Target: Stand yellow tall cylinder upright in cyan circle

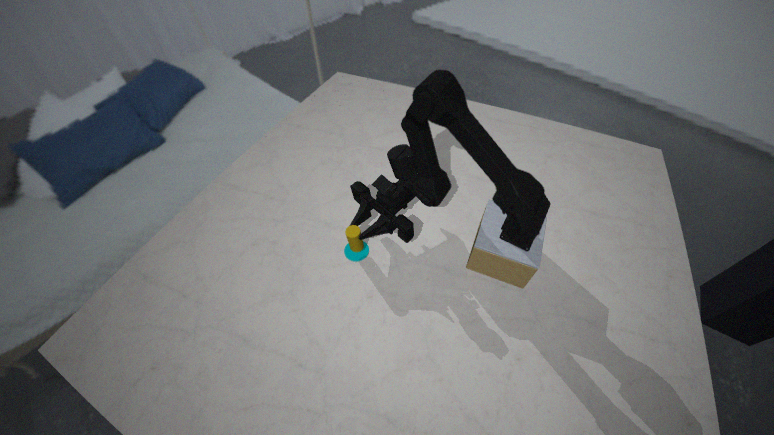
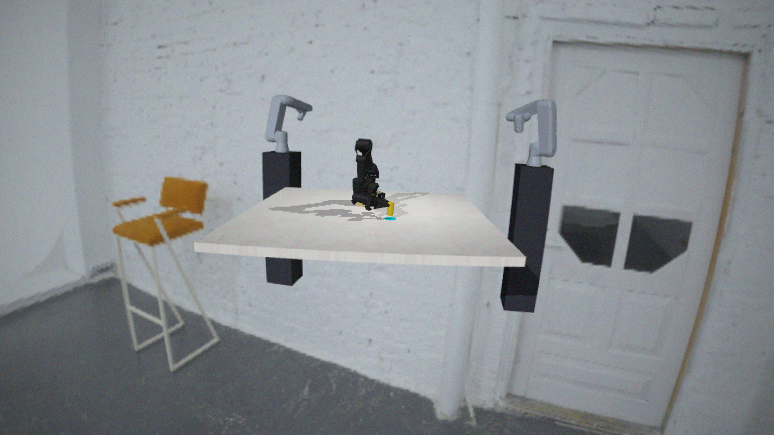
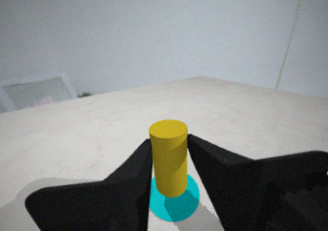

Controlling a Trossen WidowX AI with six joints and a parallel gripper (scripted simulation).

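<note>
Right now my gripper tip is 20 mm above the yellow tall cylinder. The rest, counted from my gripper tip: cyan circle: 70 mm below.
</note>
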